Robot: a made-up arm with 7 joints.
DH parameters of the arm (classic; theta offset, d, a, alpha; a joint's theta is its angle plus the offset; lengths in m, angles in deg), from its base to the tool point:
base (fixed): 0 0.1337 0 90
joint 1: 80.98 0 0.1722 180
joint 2: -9.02 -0.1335 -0.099 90
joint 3: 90 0.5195 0.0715 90
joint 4: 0 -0.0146 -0.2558 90
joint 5: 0 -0.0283 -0.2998 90
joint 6: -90 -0.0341 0.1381 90
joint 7: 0 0.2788 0.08 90
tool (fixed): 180 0.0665 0 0
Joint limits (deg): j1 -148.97..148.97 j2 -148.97..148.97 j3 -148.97..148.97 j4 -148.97..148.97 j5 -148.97..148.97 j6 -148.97..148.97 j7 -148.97..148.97
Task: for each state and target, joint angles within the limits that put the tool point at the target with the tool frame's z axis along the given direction. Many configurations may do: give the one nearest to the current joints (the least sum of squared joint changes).
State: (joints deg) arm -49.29 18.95 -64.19 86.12 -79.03 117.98 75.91
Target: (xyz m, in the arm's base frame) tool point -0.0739 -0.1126 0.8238 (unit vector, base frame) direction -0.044 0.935 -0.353
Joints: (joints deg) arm -64.04 43.30 -102.14 40.13 -108.99 100.41 90.52
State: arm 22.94 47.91 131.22 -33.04 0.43 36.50 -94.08
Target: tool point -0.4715 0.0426 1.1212 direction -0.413 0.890 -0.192
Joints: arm -21.23 52.86 131.04 -38.36 -53.55 76.48 -62.91
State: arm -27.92 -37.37 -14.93 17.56 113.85 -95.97 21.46
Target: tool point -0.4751 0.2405 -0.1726 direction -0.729 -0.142 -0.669
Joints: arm -54.06 -31.04 -45.16 -23.83 111.02 -68.94 12.20
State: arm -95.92 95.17 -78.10 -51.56 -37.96 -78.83 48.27
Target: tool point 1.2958 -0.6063 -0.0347 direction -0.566 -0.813 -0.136
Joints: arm -101.15 102.71 -81.04 -68.84 -38.41 -73.02 7.94
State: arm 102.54 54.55 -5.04 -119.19 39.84 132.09 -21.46
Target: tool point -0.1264 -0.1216 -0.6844 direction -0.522 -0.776 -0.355
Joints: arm 121.26 27.24 -42.55 -97.75 26.73 146.66 16.95
